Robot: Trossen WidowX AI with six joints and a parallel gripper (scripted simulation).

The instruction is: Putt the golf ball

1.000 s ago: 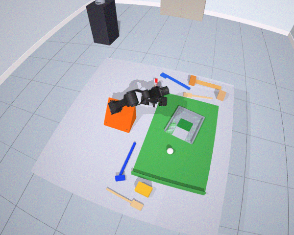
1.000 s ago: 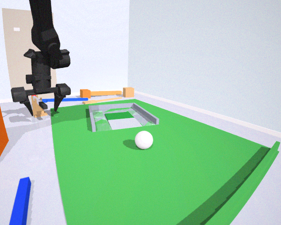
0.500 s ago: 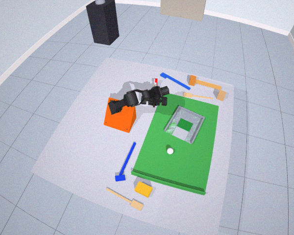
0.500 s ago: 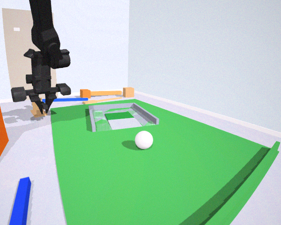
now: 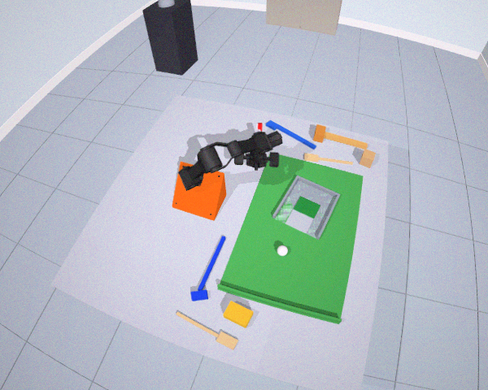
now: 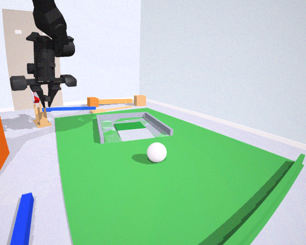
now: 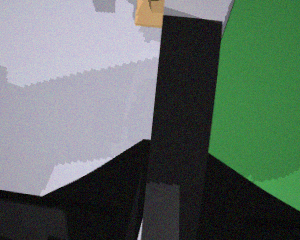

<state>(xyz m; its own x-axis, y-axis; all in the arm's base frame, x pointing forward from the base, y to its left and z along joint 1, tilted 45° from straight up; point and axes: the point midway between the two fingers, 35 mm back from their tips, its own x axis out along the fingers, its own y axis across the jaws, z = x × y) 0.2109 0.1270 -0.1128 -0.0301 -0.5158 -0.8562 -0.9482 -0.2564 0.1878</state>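
Right now my gripper tip is 4 cm past the red putter, 11 cm to the right of it and 2 cm below it. Round my gripper tip: small wooden rack: 4 cm behind, 12 cm to the left, 5 cm below; then green mat: 27 cm ahead, 17 cm to the right, 8 cm below; then white golf ball: 24 cm ahead, 31 cm to the right, 6 cm below.
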